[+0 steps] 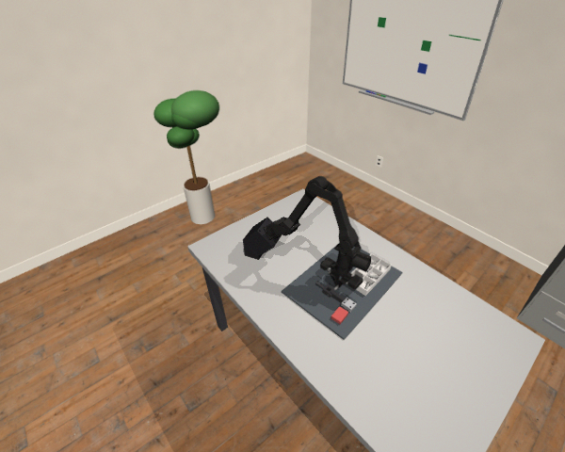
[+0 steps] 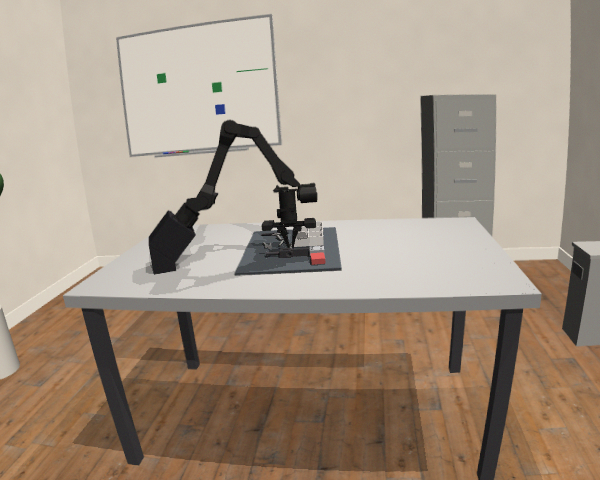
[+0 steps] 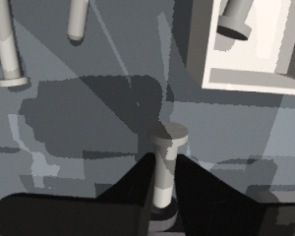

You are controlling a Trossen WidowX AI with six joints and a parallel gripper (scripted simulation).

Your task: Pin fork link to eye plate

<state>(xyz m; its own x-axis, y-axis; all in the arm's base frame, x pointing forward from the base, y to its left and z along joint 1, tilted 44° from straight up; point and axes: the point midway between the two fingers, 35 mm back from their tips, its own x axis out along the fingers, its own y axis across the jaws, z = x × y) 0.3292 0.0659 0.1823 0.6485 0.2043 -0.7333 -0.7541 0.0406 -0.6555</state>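
Right now my hand is 2 cm short of the eye plate, 5 cm to the left of it and 3 cm above it. From my hand the other things lie so: mat: 1 cm behind, 5 cm to the left, 5 cm below; grey headed pin: 1 cm to the right, 3 cm below; small grey block: 10 cm ahead, 3 cm to the right, 3 cm below.
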